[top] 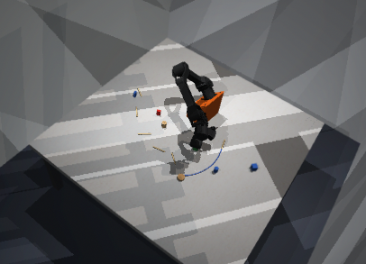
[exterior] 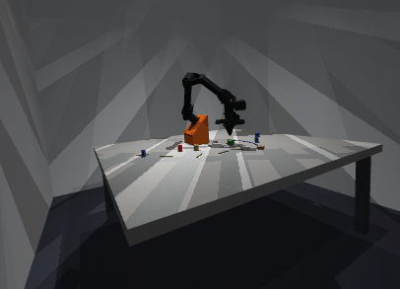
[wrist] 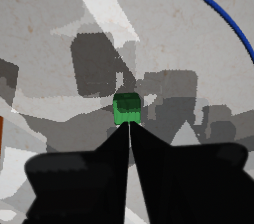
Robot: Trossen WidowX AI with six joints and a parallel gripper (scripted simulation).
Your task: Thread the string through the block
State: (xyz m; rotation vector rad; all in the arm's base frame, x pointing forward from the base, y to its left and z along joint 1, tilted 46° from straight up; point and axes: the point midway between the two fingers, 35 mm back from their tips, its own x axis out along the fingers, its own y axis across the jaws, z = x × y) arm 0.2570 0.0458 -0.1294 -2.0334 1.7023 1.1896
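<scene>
Now: the green block 5 cm below my gripper tip. The rest, counted from my gripper tip: blue cylinder 18 cm to the left, 4 cm below, 4 cm ahead; then round wooden button 21 cm ahead, 7 cm to the left, 5 cm below; then thin wooden stick 13 cm behind, 10 cm to the left, 6 cm below.
</scene>
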